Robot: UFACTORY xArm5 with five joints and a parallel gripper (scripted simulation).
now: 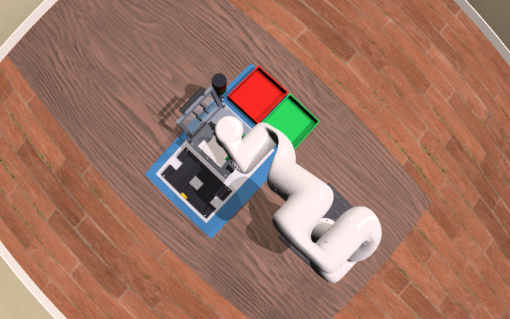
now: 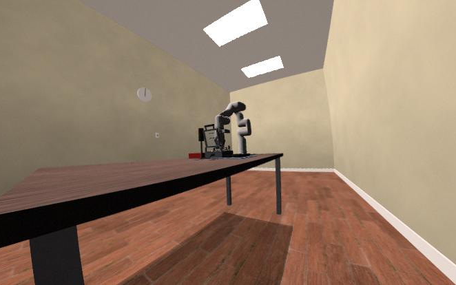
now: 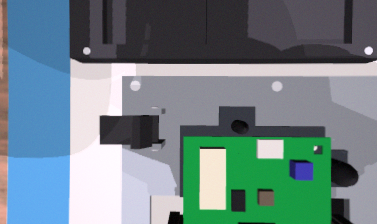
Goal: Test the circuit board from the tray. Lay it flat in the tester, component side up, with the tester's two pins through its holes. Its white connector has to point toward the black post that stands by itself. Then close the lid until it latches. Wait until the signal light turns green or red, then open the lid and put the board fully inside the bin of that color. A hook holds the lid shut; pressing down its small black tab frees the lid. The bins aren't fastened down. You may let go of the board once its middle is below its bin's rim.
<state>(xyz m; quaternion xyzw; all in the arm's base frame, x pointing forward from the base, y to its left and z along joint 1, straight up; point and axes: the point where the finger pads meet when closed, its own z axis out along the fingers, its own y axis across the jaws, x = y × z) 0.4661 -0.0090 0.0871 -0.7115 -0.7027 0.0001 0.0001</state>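
The green circuit board lies right at my hand. From my hand the other things lie so: green bin 200 mm to the right, 110 mm behind, 80 mm below; tester lid 130 mm ahead, 90 mm above; red bin 200 mm to the right, 80 mm below, 40 mm ahead.
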